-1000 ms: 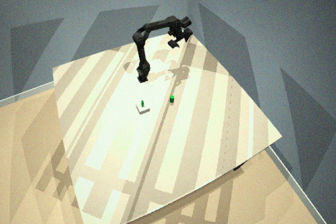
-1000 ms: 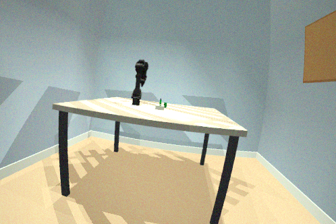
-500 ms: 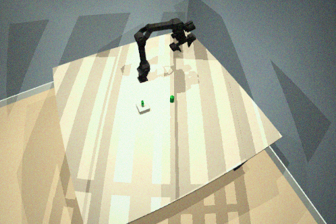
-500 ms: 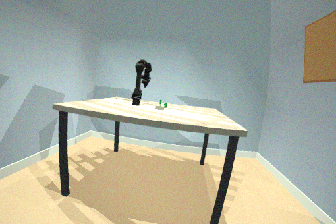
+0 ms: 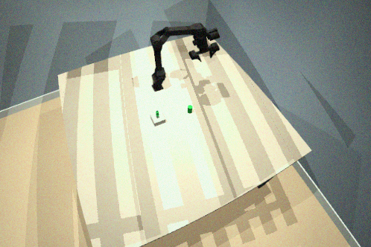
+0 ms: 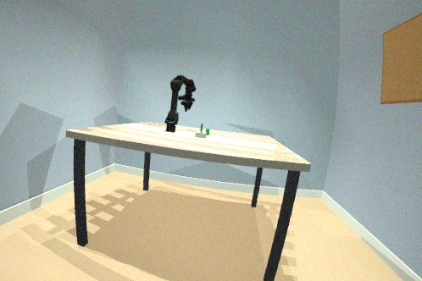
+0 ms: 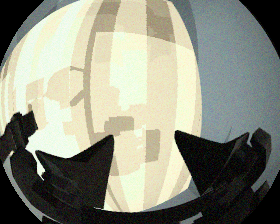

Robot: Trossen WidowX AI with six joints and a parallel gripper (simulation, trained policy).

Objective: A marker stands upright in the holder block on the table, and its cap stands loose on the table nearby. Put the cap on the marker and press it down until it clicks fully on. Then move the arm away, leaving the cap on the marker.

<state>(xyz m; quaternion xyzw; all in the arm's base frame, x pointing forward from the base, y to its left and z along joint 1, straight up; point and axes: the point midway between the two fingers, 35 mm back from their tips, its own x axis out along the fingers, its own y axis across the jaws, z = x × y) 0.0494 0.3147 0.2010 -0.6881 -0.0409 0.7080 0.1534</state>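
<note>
My gripper tip is now 22 cm short of the green cap, 22 cm to the left of it and 14 cm above it. Round my gripper tip: pale holder block 20 cm ahead, 42 cm to the right, 15 cm below.
</note>
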